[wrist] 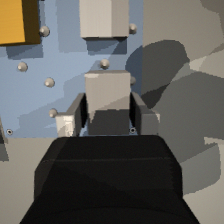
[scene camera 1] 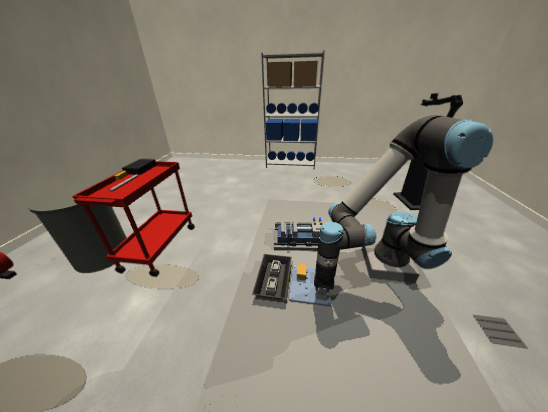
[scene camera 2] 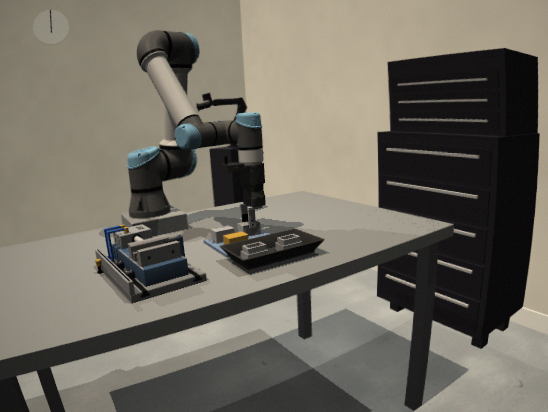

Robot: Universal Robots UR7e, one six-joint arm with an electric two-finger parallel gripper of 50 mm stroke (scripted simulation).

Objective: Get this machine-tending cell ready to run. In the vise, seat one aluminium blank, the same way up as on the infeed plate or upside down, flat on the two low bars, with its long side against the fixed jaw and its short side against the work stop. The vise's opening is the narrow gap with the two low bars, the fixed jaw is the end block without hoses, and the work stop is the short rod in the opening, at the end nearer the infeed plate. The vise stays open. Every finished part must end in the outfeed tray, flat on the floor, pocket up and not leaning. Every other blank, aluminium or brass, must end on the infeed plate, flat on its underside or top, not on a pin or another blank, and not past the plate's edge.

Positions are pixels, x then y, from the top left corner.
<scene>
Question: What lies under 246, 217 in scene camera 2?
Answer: The gripper.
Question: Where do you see a vise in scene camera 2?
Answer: At 167, 270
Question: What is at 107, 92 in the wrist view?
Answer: An aluminium blank.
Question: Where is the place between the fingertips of the gripper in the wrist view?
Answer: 108, 103
</scene>
